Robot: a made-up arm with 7 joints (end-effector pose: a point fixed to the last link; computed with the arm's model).
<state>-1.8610 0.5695 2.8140 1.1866 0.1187 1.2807 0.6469</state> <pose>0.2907 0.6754 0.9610 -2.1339 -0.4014 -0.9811</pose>
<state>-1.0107 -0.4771 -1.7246 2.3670 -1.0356 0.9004 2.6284</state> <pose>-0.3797 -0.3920 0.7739 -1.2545 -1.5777 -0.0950</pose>
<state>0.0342 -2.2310 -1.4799 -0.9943 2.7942 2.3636 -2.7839</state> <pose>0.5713 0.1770 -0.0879 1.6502 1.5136 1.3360</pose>
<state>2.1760 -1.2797 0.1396 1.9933 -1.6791 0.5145 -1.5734</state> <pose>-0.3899 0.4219 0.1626 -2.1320 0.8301 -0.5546</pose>
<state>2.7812 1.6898 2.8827 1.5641 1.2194 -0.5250 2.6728</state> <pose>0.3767 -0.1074 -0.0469 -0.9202 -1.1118 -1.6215</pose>
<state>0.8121 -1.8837 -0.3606 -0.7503 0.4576 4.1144 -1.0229</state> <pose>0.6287 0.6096 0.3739 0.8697 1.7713 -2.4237</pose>
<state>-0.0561 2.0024 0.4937 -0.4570 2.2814 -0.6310 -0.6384</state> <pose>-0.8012 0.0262 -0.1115 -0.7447 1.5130 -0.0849</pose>
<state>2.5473 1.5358 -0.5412 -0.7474 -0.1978 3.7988 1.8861</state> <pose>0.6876 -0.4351 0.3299 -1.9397 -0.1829 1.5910</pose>
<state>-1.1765 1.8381 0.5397 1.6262 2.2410 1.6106 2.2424</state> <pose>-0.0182 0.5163 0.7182 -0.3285 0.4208 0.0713</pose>
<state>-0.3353 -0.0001 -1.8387 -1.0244 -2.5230 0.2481 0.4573</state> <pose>0.3355 0.1854 1.2534 -2.0560 -0.6508 -0.2013</pose>
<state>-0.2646 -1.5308 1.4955 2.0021 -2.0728 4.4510 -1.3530</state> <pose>0.5810 0.1873 0.5314 0.5467 1.4563 -1.9747</pose>
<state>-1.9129 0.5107 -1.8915 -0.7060 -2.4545 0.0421 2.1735</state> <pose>0.2687 0.1354 1.3778 -0.9839 2.0925 -0.6646</pose>
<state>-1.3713 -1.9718 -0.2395 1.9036 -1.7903 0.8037 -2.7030</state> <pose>-0.0302 -0.2582 -0.1644 0.3284 -2.0539 -0.3750</pose>
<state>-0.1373 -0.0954 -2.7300 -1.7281 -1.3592 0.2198 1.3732</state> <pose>0.4632 -0.0173 0.8227 -1.0327 1.1379 1.3728</pose>
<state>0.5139 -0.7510 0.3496 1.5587 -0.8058 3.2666 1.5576</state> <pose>0.5782 0.3501 0.7395 -0.6617 -0.2884 -0.3865</pose>
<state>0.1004 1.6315 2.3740 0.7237 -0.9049 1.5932 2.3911</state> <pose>-0.9374 -0.0943 0.2607 -1.0144 -1.8680 0.0642</pose>
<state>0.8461 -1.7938 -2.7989 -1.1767 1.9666 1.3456 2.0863</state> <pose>0.4839 0.5431 -0.0044 -2.9954 0.2580 0.0748</pose>
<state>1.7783 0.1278 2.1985 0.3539 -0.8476 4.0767 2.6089</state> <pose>0.0079 -0.1335 1.3889 -2.6623 -0.4933 -1.3157</pose>
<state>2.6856 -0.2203 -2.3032 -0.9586 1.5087 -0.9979 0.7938</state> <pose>-0.4435 0.1717 1.2987 -1.8117 -1.7547 -1.5745</pose>
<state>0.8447 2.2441 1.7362 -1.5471 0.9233 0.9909 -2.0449</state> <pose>0.0284 -0.7470 0.2247 1.6969 1.1352 0.1934</pose>
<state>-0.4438 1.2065 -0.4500 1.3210 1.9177 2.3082 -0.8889</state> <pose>-0.4337 -0.0536 1.0396 0.7052 1.4007 -2.2812</pose>
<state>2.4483 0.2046 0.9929 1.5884 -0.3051 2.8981 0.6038</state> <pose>-0.1913 -0.0927 1.1431 0.4562 -0.2210 0.8110</pose>
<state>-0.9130 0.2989 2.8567 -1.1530 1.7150 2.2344 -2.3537</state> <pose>-0.1253 -0.1216 1.3327 -0.3446 0.9139 -1.3828</pose>
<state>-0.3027 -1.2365 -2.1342 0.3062 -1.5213 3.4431 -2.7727</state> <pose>0.7808 -0.3748 0.7699 2.3322 -1.4584 0.1911</pose>
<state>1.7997 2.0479 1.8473 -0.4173 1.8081 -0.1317 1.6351</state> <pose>0.4112 -0.8095 -0.0362 -0.6445 2.4335 0.8710</pose>
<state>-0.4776 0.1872 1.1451 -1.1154 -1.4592 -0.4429 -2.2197</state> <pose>-0.5097 -0.3017 1.1187 1.5320 0.5191 1.2518</pose>
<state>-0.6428 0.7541 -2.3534 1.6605 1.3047 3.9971 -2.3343</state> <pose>-0.5848 -0.0685 0.6730 0.6204 1.6940 2.2279</pose>
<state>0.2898 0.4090 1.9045 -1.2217 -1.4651 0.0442 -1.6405</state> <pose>0.0261 -0.5721 1.1109 -1.2770 -0.8981 -2.6262</pose>
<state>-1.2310 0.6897 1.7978 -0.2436 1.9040 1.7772 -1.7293</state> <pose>-0.2719 0.5762 1.2322 0.1240 -0.5858 -2.2796</pose>
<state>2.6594 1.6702 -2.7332 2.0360 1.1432 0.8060 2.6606</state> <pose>0.3227 0.0902 0.0814 -1.0762 -1.5454 -1.1343</pose>
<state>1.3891 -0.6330 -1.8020 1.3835 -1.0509 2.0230 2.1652</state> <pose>0.5412 0.3452 1.1142 -1.7463 0.1348 -2.0682</pose>
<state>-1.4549 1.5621 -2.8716 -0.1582 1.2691 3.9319 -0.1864</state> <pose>-0.2860 0.8812 0.4666 -0.8796 1.7963 -1.6739</pose>
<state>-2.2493 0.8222 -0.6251 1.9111 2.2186 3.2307 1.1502</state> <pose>-0.0996 0.1532 0.9865 -2.5445 1.3588 0.6988</pose>
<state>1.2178 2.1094 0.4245 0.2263 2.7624 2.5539 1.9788</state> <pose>-0.3734 -0.7169 0.1398 -0.5780 -1.2480 2.7823</pose>
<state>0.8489 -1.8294 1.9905 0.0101 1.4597 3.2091 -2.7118</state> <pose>0.5801 0.6503 0.3587 -2.9503 -0.5965 0.6766</pose>
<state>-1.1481 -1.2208 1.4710 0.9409 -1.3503 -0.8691 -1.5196</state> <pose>0.5693 -0.6860 0.7489 -2.0620 -1.4949 0.7558</pose>
